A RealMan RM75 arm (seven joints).
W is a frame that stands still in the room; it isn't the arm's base.
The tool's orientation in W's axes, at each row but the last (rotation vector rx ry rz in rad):
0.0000, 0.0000, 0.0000
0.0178, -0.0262, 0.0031
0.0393, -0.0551, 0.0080
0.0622, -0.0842, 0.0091
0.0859, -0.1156, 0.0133
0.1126, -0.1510, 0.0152
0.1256, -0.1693, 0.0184
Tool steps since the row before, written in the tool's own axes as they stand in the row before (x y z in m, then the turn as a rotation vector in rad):
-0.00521, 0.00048, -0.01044, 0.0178, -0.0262, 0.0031
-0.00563, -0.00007, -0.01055, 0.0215, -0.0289, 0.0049
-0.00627, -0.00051, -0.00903, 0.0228, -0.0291, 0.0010
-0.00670, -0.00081, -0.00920, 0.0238, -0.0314, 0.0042
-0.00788, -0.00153, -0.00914, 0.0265, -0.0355, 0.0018
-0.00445, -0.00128, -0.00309, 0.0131, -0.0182, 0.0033
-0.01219, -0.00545, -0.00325, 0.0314, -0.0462, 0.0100
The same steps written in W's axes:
-0.00521, 0.00048, -0.01044, 0.0178, -0.0262, 0.0031
-0.00535, 0.00010, -0.01069, 0.0215, -0.0289, 0.0049
-0.00576, -0.00020, -0.00938, 0.0230, -0.0290, 0.0011
-0.00590, -0.00028, -0.00976, 0.0237, -0.0314, 0.0042
-0.00675, -0.00080, -0.01009, 0.0268, -0.0353, 0.0018
-0.00391, -0.00095, -0.00385, 0.0129, -0.0184, 0.0032
-0.01131, -0.00509, -0.00591, 0.0306, -0.0469, 0.0094

